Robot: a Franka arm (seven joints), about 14 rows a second.
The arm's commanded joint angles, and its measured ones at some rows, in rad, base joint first. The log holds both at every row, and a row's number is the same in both.
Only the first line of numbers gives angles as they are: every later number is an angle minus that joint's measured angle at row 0.
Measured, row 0:
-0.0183, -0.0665, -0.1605, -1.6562, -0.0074, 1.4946, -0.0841
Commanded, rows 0 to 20:
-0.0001, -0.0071, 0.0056, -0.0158, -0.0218, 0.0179, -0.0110
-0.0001, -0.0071, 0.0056, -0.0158, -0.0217, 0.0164, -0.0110
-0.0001, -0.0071, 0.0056, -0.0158, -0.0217, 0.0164, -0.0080
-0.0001, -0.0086, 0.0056, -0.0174, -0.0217, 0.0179, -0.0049
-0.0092, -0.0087, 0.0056, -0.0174, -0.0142, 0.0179, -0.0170
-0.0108, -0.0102, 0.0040, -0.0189, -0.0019, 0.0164, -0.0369
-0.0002, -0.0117, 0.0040, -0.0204, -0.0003, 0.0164, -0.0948
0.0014, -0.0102, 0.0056, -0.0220, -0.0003, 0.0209, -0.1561
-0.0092, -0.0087, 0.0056, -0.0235, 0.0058, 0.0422, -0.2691
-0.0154, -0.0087, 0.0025, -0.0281, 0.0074, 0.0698, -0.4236
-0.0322, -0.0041, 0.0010, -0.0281, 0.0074, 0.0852, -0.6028
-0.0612, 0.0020, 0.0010, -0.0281, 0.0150, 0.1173, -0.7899
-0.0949, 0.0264, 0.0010, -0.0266, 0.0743, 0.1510, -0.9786
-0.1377, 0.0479, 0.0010, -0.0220, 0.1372, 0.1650, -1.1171
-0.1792, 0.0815, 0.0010, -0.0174, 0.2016, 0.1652, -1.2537
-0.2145, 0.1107, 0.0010, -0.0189, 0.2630, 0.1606, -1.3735
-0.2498, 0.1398, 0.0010, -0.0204, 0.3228, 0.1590, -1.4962
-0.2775, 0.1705, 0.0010, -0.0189, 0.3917, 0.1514, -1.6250
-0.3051, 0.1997, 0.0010, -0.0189, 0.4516, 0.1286, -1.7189
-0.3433, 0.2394, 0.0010, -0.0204, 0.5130, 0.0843, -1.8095
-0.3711, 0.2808, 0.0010, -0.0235, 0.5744, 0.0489, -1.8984
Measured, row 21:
-0.3218, 0.2173, -0.0072, -0.0293, 0.4815, 0.1012, -1.7462
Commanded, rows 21 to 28:
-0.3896, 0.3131, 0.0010, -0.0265, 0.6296, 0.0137, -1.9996
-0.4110, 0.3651, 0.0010, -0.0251, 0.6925, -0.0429, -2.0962
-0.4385, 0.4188, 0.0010, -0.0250, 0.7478, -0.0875, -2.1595
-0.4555, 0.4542, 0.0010, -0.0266, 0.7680, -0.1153, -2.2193
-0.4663, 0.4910, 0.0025, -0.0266, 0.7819, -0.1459, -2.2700
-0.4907, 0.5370, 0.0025, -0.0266, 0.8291, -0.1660, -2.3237
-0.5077, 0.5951, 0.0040, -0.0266, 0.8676, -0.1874, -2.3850
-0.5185, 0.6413, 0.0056, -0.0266, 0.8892, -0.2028, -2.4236
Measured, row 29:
-0.4843, 0.5526, -0.0069, -0.0441, 0.8314, -0.1601, -2.3416
